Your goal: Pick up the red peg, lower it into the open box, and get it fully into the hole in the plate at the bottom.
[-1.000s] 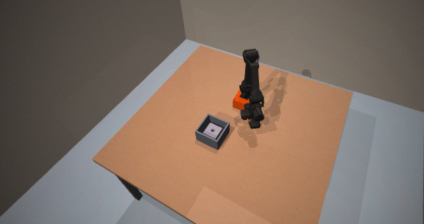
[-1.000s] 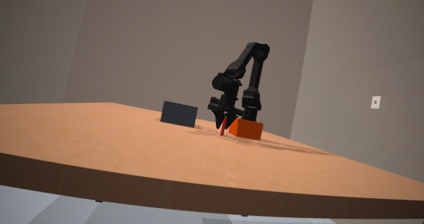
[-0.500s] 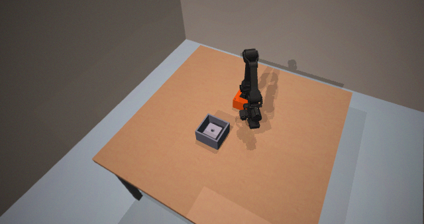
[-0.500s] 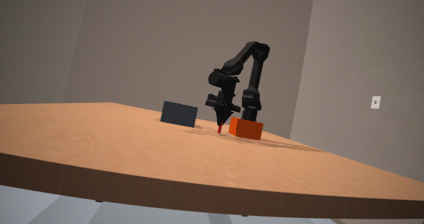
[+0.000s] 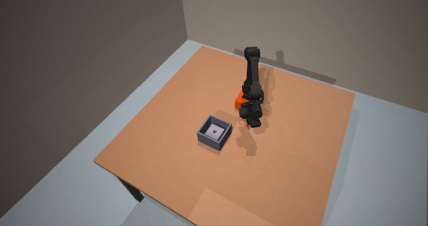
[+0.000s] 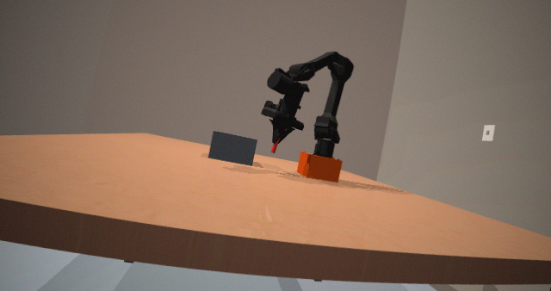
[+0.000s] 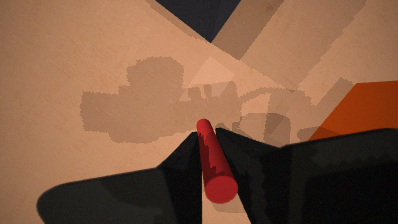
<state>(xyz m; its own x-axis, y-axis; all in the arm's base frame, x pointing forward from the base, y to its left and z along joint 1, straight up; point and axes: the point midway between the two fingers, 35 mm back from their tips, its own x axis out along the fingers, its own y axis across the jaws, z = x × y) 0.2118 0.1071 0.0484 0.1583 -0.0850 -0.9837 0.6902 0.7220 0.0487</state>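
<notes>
My gripper tip is now 160 mm to the left of the light plate, 130 mm short of it and 50 mm above it. Also, from my gripper tip: grey box: 160 mm to the right, 130 mm ahead, 70 mm below; then red peg: 10 mm above.
</notes>
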